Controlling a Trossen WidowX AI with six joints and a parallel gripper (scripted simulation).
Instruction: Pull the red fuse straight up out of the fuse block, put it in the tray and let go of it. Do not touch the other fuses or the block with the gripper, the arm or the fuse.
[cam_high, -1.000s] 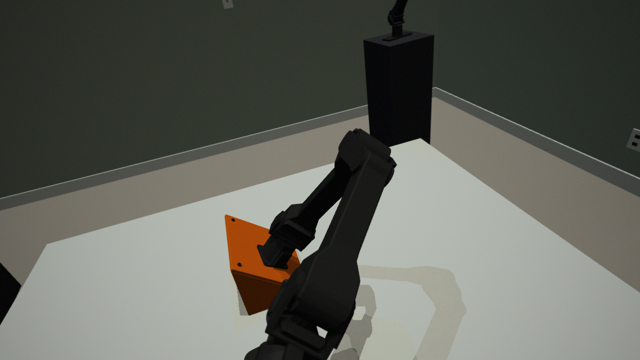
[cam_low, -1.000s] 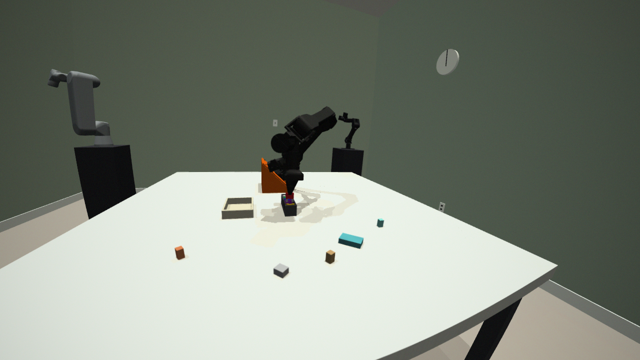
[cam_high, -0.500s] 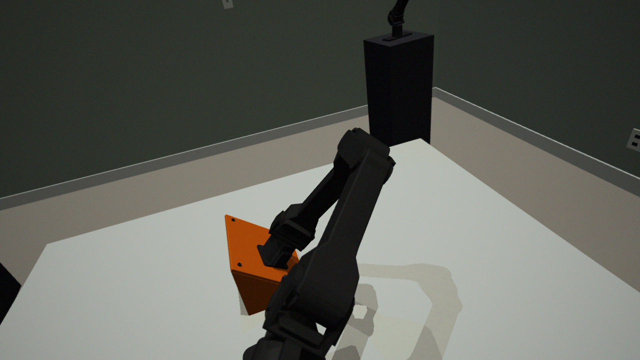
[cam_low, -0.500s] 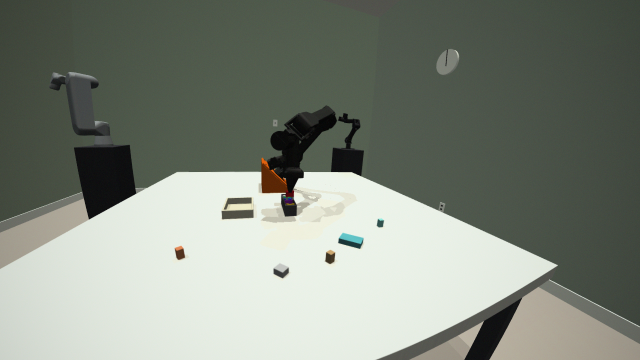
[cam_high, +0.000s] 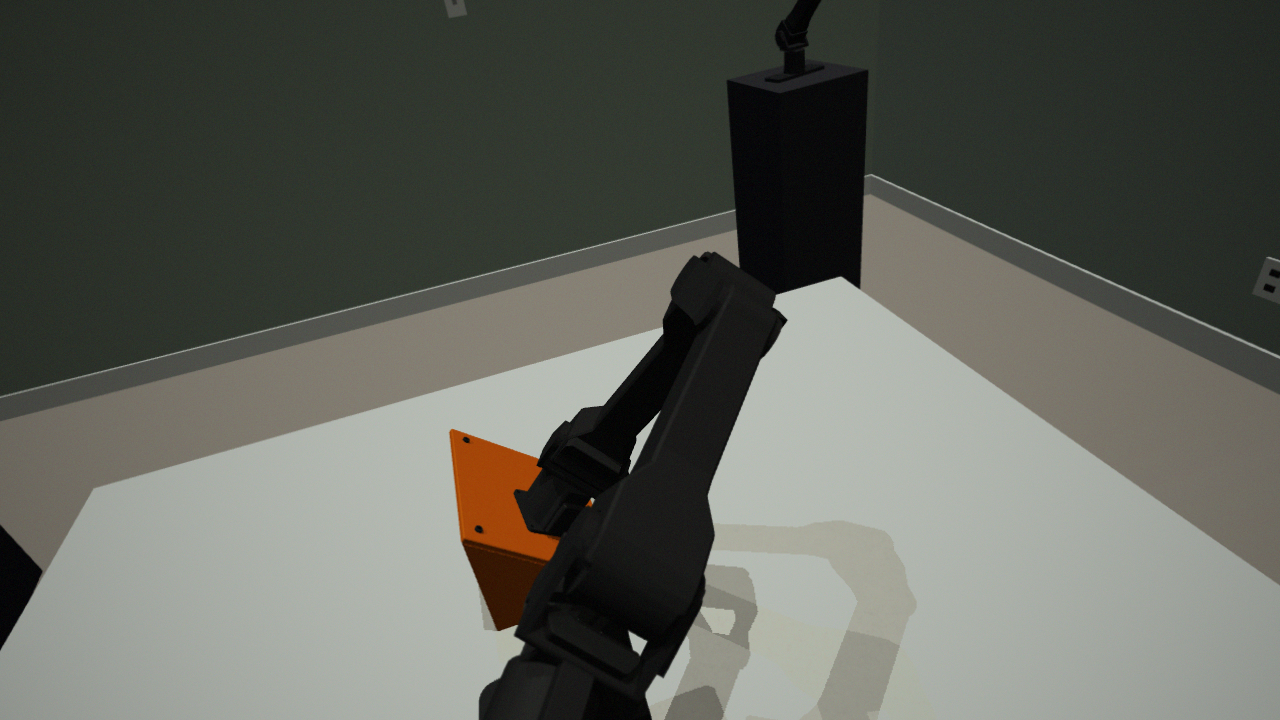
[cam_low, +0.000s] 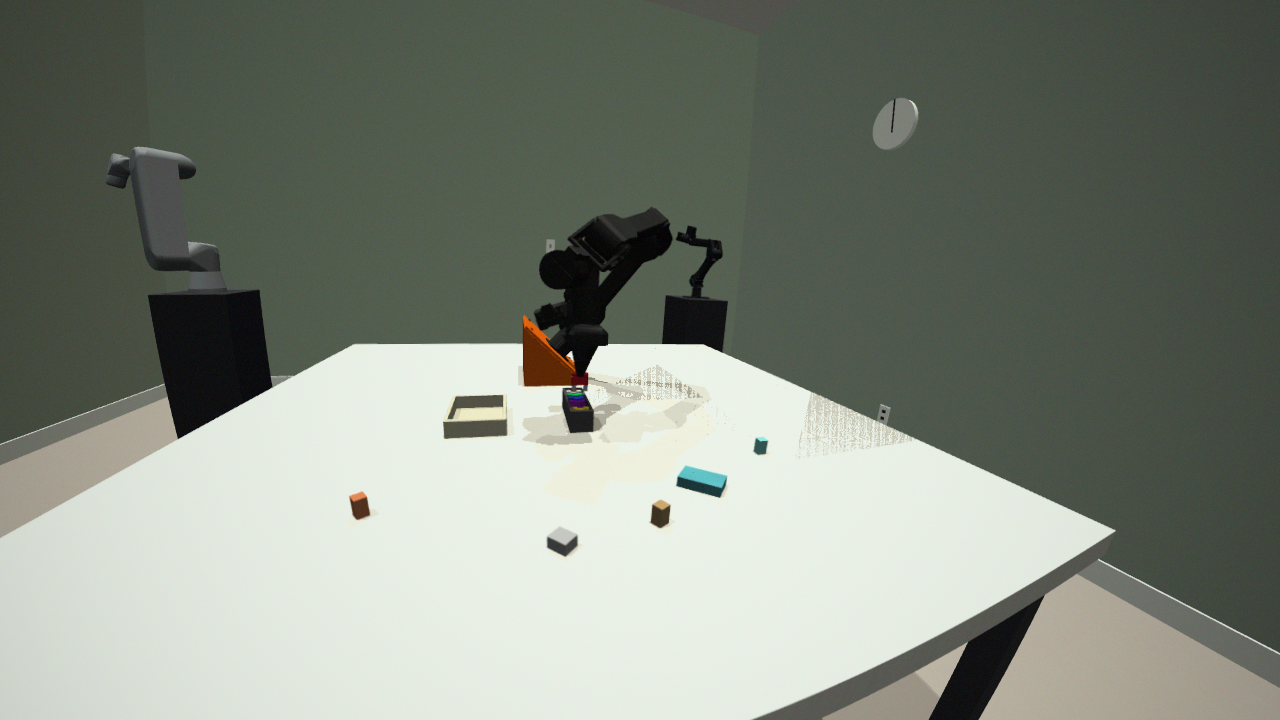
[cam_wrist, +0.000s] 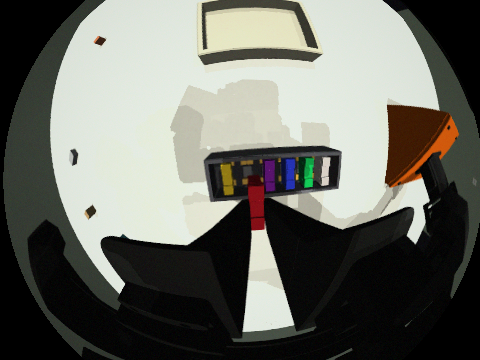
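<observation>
The beige tray is 5 cm behind my gripper tip, 18 cm to the right of it and 9 cm below it. The rest, counted from my gripper tip: teal cube 20 cm ahead, 25 cm to the left, 8 cm below; then brown cube 31 cm ahead, 1 cm to the left, 8 cm below; then red fuse 1 cm below.
</observation>
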